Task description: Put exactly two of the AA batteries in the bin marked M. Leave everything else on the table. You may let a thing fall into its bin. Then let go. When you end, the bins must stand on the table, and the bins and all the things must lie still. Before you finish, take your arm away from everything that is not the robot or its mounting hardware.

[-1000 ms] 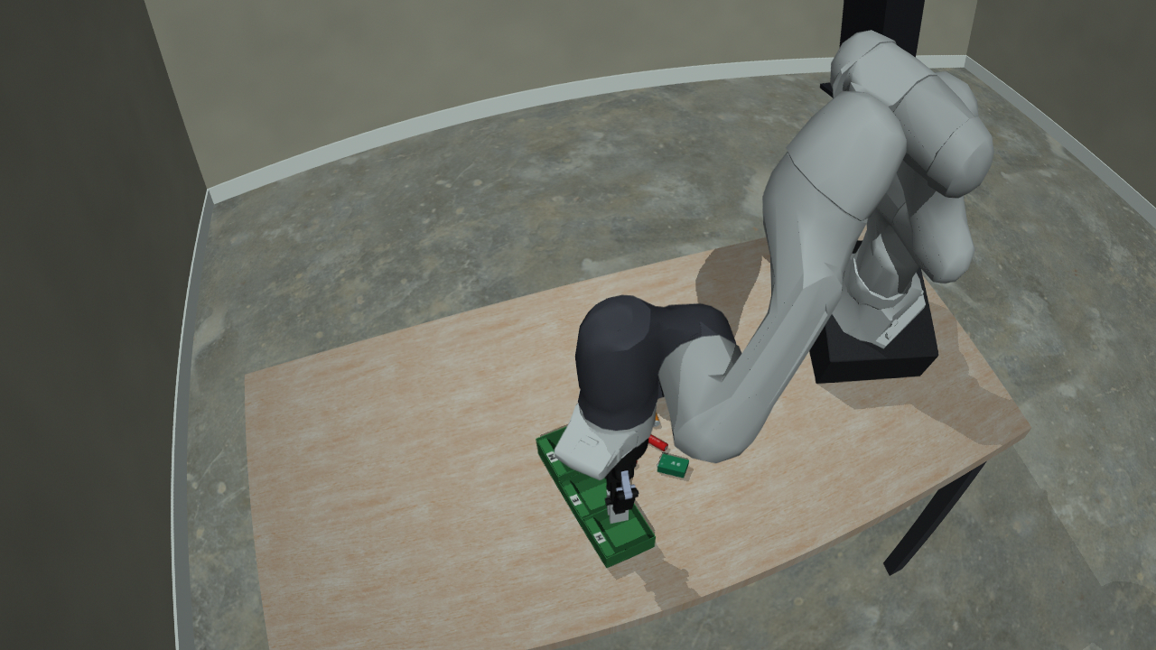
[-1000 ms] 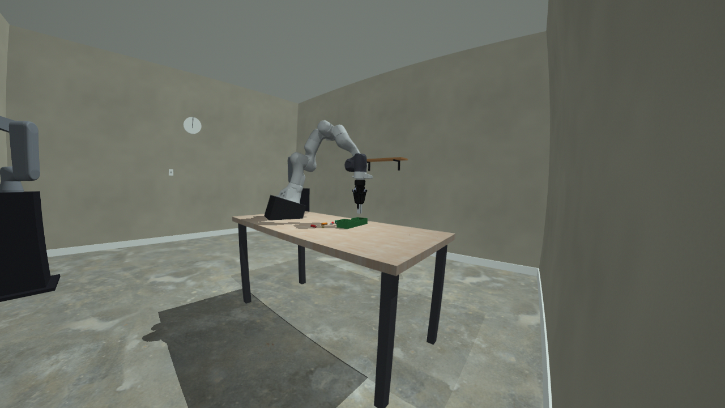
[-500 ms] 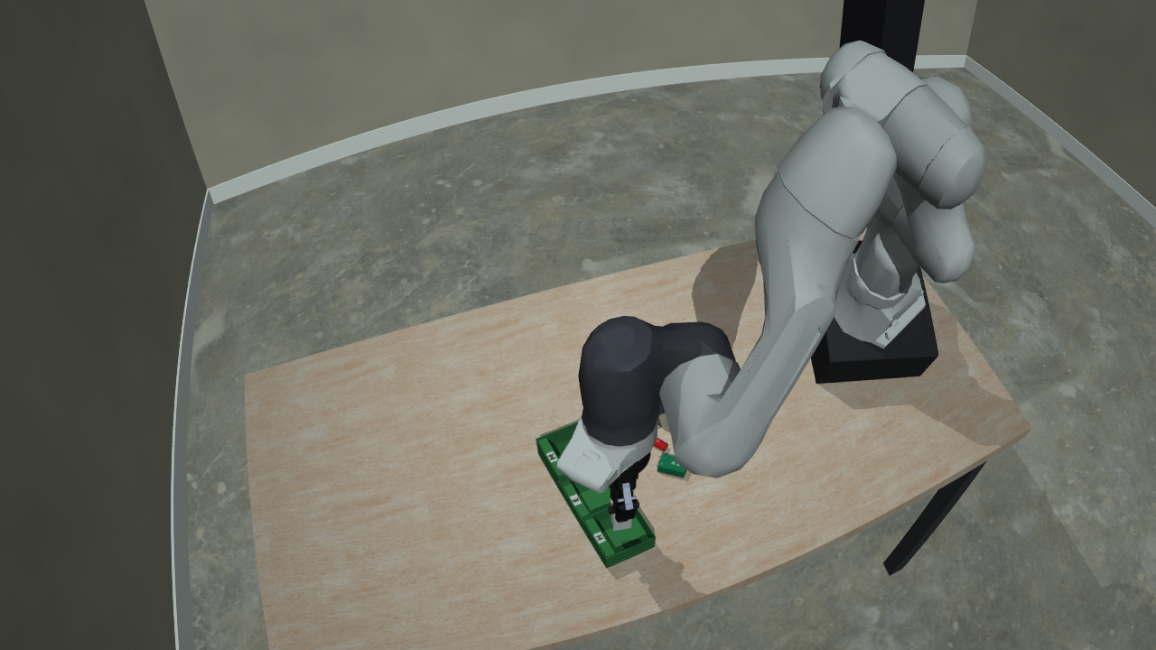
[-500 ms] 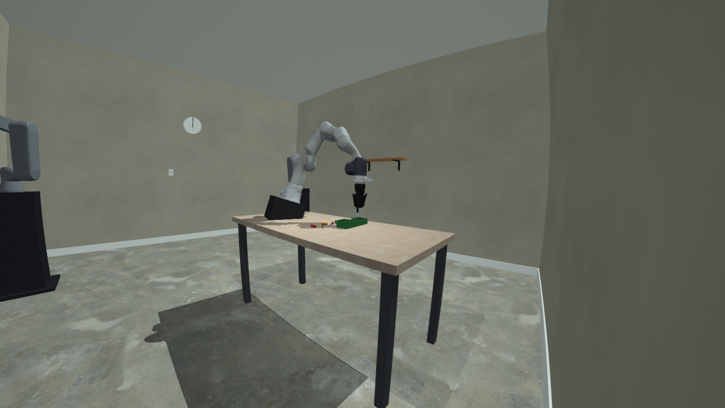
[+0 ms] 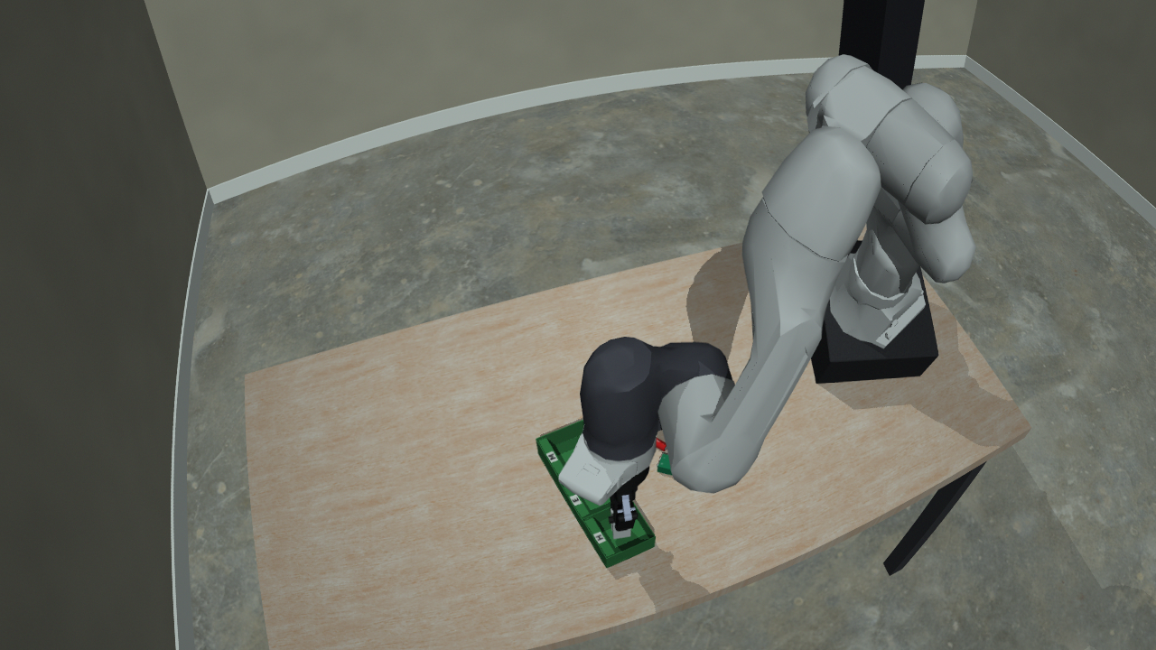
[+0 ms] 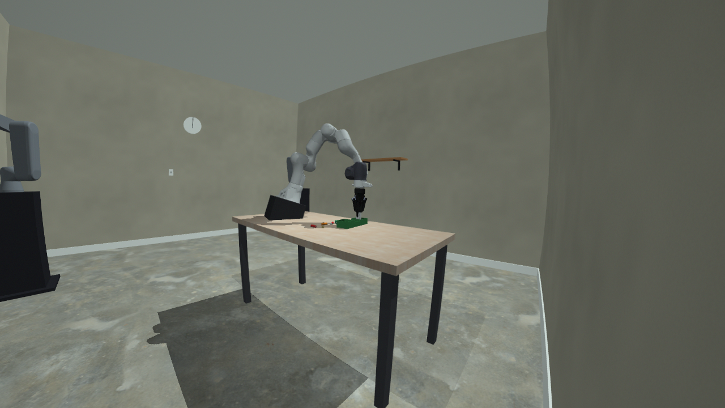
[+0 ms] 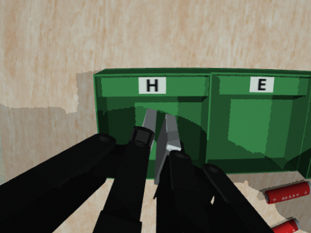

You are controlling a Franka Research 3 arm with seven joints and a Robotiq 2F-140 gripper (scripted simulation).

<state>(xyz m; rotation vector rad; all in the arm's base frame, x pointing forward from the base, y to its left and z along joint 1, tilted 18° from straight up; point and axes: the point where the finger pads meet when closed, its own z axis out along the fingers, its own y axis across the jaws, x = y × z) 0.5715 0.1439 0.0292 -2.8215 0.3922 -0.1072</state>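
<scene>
Now: the red AA battery 14 cm to the right of my hand, 7 cm behind it and 4 cm below it. The rest, counted from my hand: orange battery (20 cm to the right, 15 cm behind, 4 cm below); then small green block battery (12 cm behind, 9 cm to the right, 4 cm below); then bin marked M (8 cm to the right, 3 cm below, 1 cm ahead).
</scene>
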